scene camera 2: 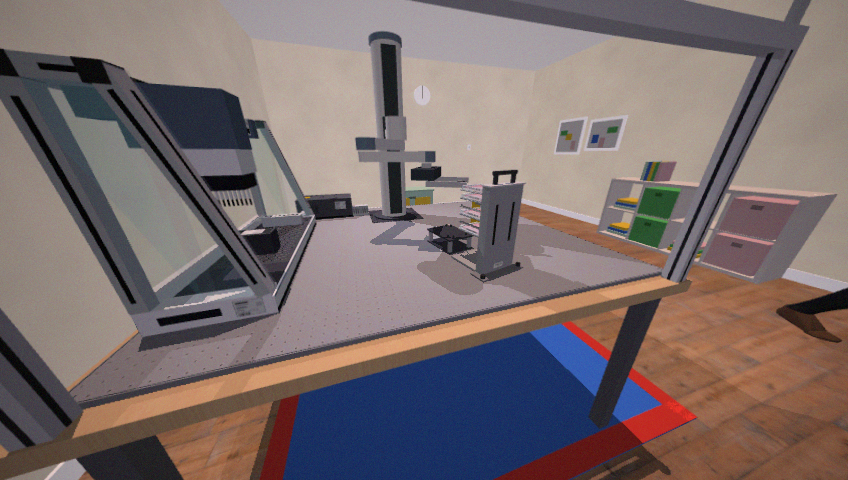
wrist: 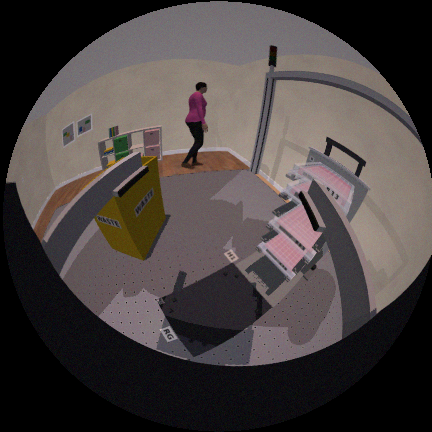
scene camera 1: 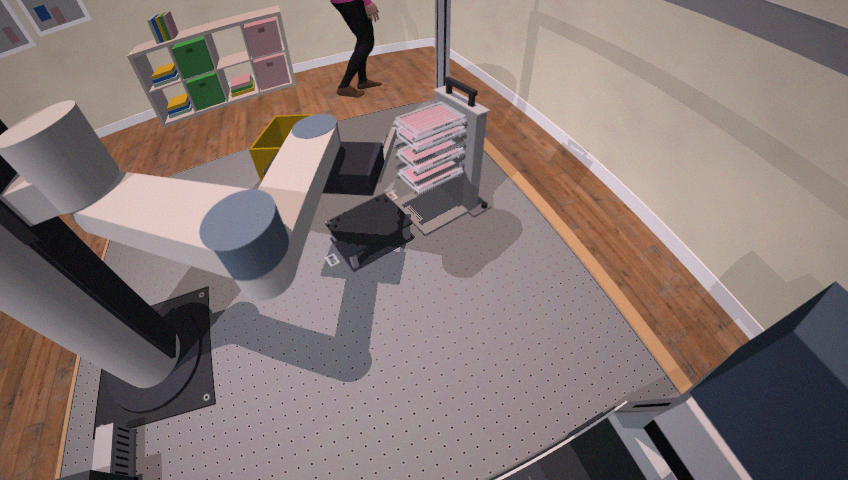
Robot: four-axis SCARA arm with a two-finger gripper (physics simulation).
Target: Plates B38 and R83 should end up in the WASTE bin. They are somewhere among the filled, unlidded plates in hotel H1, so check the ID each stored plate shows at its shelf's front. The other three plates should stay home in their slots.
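Pixels of known places: gripper, fingertip midpoint: [scene camera 2: 467, 182] [wrist: 222, 167] [scene camera 1: 353, 130]; arm's base at its link origin: [scene camera 2: 394, 216] [scene camera 1: 157, 359].
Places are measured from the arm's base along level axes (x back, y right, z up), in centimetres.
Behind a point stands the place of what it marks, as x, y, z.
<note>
Hotel H1 [scene camera 1: 476, 148] @(-82.8, -11.7, 20.6) [scene camera 2: 499, 231] @(-83.7, -17.8, 15.4) [wrist: 359, 200] @(-81.9, -12.1, 26.3) holds several stacked pink-filled plates. The top plate [scene camera 1: 431, 118] @(-74.1, -16.0, 27.8) [wrist: 327, 177] @(-72.3, -16.7, 27.7) shows an ID ending in 13 in the wrist view, its first character unclear beside a finger. The IDs on the lower plates are too small or hidden to read; neither B38 nor R83 can be read. The yellow WASTE bin [scene camera 1: 266, 159] @(-38.1, -33.1, 18.2) [wrist: 132, 215] @(-46.2, -31.9, 13.8) stands left of the hotel in the wrist view; its inside is hidden there. My gripper [wrist: 222, 167] @(-58.4, -19.2, 27.4) [scene camera 2: 455, 180] @(-58.4, -19.2, 27.4) is open and empty, at about the height of the hotel's top, between bin and hotel. Its right finger overlaps the hotel in the wrist view.
The black RG stand [scene camera 1: 368, 220] @(-57.4, -13.2, 7.3) [scene camera 2: 449, 233] @(-59.4, -11.9, 7.3) [wrist: 215, 300] @(-57.7, -14.2, 7.3) is beside the hotel's base, low under the gripper. A glass-sided machine [scene camera 2: 196, 196] @(-85.0, 52.9, 30.5) stands at the left in scene camera 2. A person [scene camera 1: 357, 44] [wrist: 196, 120] is on the floor beyond the table.
</note>
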